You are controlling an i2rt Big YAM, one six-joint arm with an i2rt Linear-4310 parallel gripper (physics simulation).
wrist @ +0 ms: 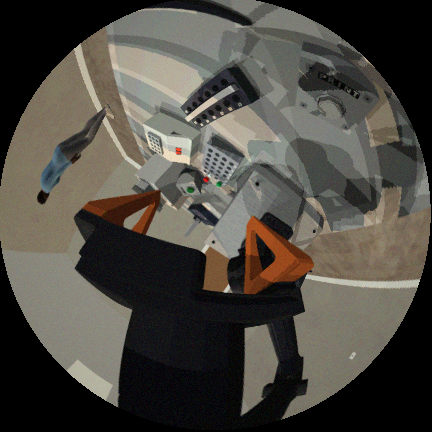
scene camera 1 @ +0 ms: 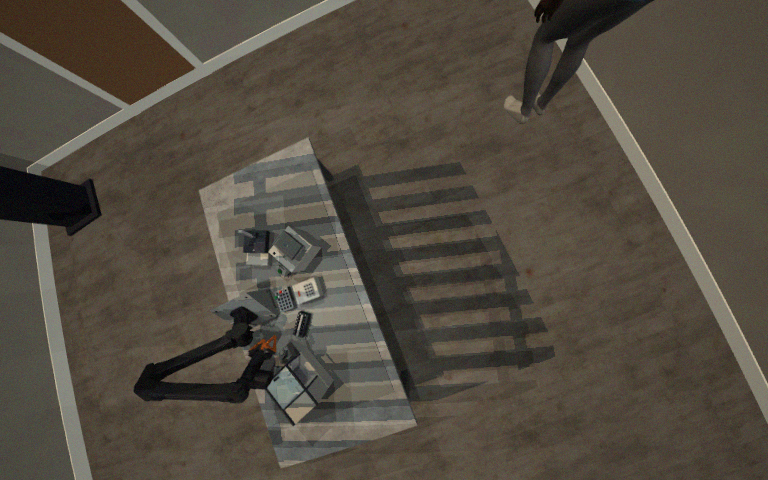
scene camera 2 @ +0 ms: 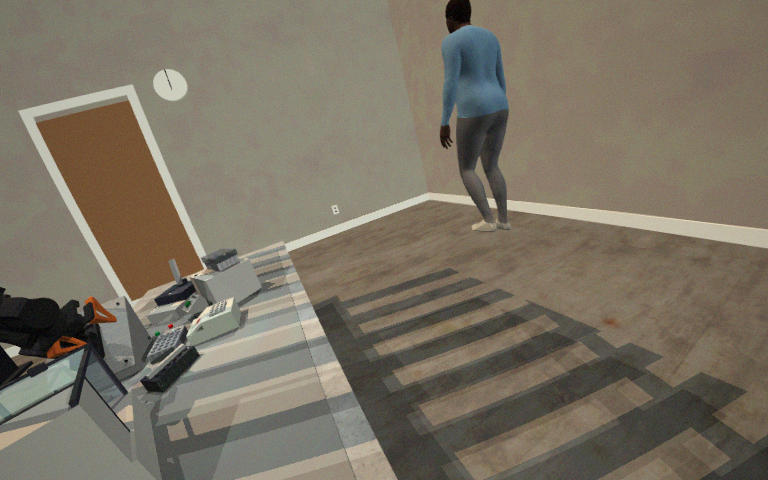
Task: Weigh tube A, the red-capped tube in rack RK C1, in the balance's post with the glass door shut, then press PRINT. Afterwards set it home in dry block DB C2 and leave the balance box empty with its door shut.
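Frame: origin at the arm's base, x back, y right, z up, level; millimetres.
Seen in the pictures: gripper, fingertip midpoint: (wrist: 205, 207) (scene camera 1: 269, 337) (scene camera 2: 101, 332); arm's base at its link origin: (scene camera 1: 244, 314).
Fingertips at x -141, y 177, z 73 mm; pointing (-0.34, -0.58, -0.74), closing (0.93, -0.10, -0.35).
Pixels of each thing's middle, then the offset from my fingertips to it. "spot": a spot on its surface instead.
- red cap at the middle of its body: (wrist: 205, 178) (scene camera 2: 170, 326) dx -76, dy -200, dz -130 mm
- grey rack at the middle of its body: (wrist: 219, 163) (scene camera 2: 169, 343) (scene camera 1: 285, 299) dx -61, dy -154, dz -165 mm
- green cap at the middle of its body: (wrist: 218, 183) (scene camera 2: 157, 333) dx -36, dy -186, dz -130 mm
- white block at the middle of its body: (wrist: 169, 140) (scene camera 2: 213, 319) (scene camera 1: 306, 290) dx -214, dy -137, dz -145 mm
- PRINT pad at a spot on its surface: (wrist: 331, 105) spot: dx +49, dy +110, dz -106 mm
- dark rack at the middle of its body: (wrist: 212, 100) (scene camera 2: 170, 365) (scene camera 1: 301, 324) dx -95, dy +17, dz -156 mm
- grey instrument at the middle of its body: (wrist: 166, 187) (scene camera 2: 212, 281) (scene camera 1: 288, 255) dx -231, dy -353, dz -85 mm
My gripper (scene camera 1: 268, 343) (scene camera 2: 100, 331) (wrist: 205, 207) is open and empty, its orange fingers raised near the balance, beside the arm's base plate. A red cap (scene camera 2: 170, 326) (wrist: 206, 179) shows at the end of the grey rack (scene camera 1: 284, 299) (scene camera 2: 167, 344) (wrist: 220, 161), next to a green cap (scene camera 2: 157, 333) (wrist: 219, 184). The white block (scene camera 1: 308, 289) (scene camera 2: 214, 321) (wrist: 172, 137) with a well grid and red display stands beside that rack. The glass-topped balance (scene camera 1: 286, 386) (scene camera 2: 42, 390) stands near the gripper; its post and door state are unclear. The PRINT pad (wrist: 331, 105) lies in front of the balance.
A dark rack (scene camera 1: 302, 323) (scene camera 2: 169, 369) (wrist: 220, 95) with a white stripe lies near the grey rack. A grey instrument (scene camera 1: 294, 249) (scene camera 2: 229, 280) and a dark stand (scene camera 1: 256, 241) (scene camera 2: 173, 292) are farther along. The grey base plate (wrist: 235, 215) lies under the arm. A person (scene camera 1: 557, 62) (scene camera 2: 475, 101) (wrist: 62, 160) stands away from the table.
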